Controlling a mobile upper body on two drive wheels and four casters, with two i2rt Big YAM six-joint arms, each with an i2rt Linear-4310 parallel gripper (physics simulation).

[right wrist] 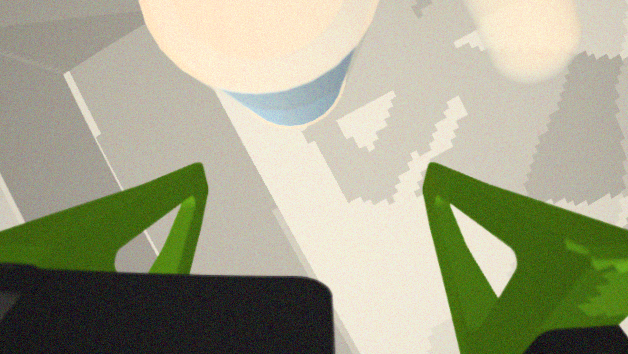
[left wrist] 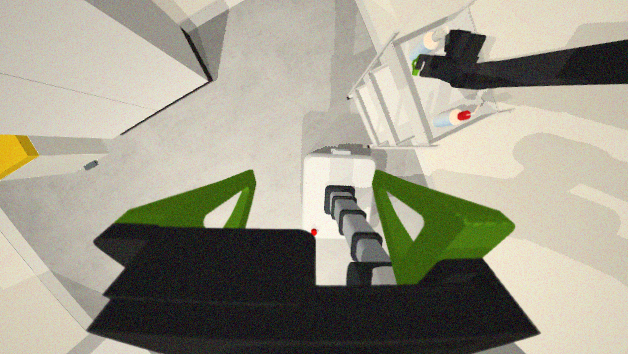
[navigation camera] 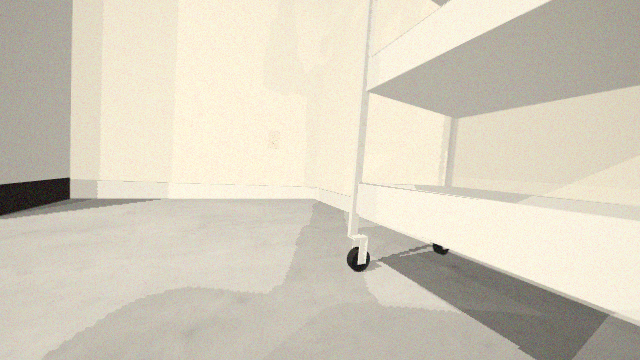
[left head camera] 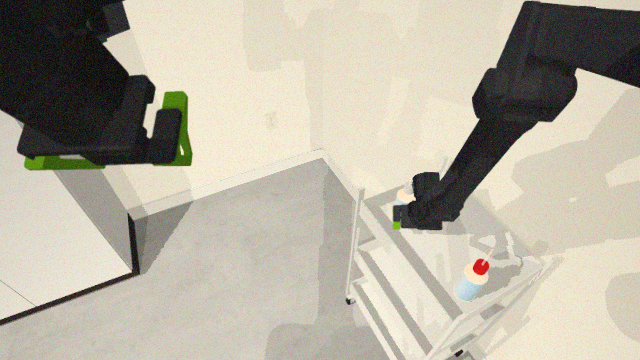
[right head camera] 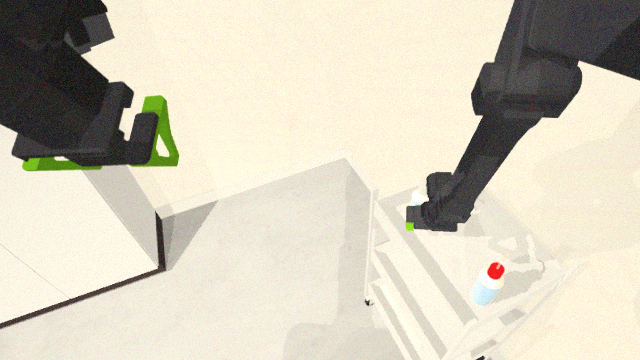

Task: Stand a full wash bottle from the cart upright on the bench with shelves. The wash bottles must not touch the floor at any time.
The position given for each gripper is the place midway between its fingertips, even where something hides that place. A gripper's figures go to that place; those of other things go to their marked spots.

The left gripper (left head camera: 146, 161) is 38 cm from the lens. A white three-tier cart (left head camera: 406, 295) is 124 cm from the lens. A tall white cabinet (left head camera: 73, 236): 162 cm from the lens. The marked spots on the white three-tier cart and the tall white cabinet are 133 cm apart.
